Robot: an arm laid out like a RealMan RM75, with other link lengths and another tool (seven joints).
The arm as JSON. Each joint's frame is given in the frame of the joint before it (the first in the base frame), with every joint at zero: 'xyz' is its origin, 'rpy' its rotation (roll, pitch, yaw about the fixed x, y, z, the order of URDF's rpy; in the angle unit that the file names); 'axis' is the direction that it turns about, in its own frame. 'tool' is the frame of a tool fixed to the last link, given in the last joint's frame.
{
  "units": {
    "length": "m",
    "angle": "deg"
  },
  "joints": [
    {
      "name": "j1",
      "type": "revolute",
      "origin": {
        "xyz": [
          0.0,
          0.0,
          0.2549
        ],
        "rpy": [
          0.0,
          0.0,
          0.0
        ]
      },
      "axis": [
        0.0,
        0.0,
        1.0
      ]
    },
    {
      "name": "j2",
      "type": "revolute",
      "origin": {
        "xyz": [
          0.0,
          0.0,
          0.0
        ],
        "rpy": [
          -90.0,
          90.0,
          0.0
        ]
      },
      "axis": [
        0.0,
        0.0,
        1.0
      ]
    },
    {
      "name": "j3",
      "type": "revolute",
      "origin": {
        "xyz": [
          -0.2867,
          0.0,
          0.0
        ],
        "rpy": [
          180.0,
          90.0,
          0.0
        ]
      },
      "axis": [
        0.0,
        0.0,
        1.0
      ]
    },
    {
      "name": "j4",
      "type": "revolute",
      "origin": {
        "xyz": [
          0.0,
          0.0,
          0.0
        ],
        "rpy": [
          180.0,
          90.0,
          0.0
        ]
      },
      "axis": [
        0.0,
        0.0,
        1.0
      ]
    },
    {
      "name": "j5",
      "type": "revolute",
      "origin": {
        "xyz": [
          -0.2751,
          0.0,
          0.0
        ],
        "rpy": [
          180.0,
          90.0,
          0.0
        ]
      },
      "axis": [
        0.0,
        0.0,
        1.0
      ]
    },
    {
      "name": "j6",
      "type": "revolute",
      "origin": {
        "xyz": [
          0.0,
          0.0,
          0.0
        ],
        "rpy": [
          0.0,
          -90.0,
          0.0
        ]
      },
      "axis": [
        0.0,
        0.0,
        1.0
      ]
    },
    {
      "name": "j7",
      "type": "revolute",
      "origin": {
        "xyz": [
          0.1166,
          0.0,
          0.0
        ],
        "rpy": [
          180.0,
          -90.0,
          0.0
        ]
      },
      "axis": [
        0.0,
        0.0,
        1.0
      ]
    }
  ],
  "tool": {
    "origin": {
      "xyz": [
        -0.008,
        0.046,
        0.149
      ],
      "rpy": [
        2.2,
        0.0,
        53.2
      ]
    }
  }
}
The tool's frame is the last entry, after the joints.
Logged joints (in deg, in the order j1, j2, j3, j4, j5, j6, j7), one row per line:
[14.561, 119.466, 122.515, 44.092, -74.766, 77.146, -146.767]
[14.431, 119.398, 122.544, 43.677, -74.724, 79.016, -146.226]
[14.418, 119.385, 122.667, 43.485, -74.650, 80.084, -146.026]
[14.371, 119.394, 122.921, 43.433, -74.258, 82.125, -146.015]
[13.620, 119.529, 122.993, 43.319, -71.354, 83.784, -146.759]
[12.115, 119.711, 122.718, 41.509, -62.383, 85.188, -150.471]
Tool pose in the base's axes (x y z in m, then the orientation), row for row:
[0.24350, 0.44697, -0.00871, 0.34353, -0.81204, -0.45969, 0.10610]
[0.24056, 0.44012, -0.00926, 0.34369, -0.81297, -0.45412, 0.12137]
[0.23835, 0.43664, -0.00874, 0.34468, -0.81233, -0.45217, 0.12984]
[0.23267, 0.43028, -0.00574, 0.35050, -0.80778, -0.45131, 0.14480]
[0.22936, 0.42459, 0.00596, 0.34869, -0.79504, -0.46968, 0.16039]
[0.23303, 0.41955, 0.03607, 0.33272, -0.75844, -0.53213, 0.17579]
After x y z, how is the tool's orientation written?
As a quaternion, x y z w.
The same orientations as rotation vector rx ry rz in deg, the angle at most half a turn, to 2 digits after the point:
[57.98, -137.05, -77.58]
[57.50, -136.01, -75.97]
[57.39, -135.24, -75.28]
[57.86, -133.35, -74.51]
[57.07, -130.12, -76.87]
[53.99, -123.08, -86.35]

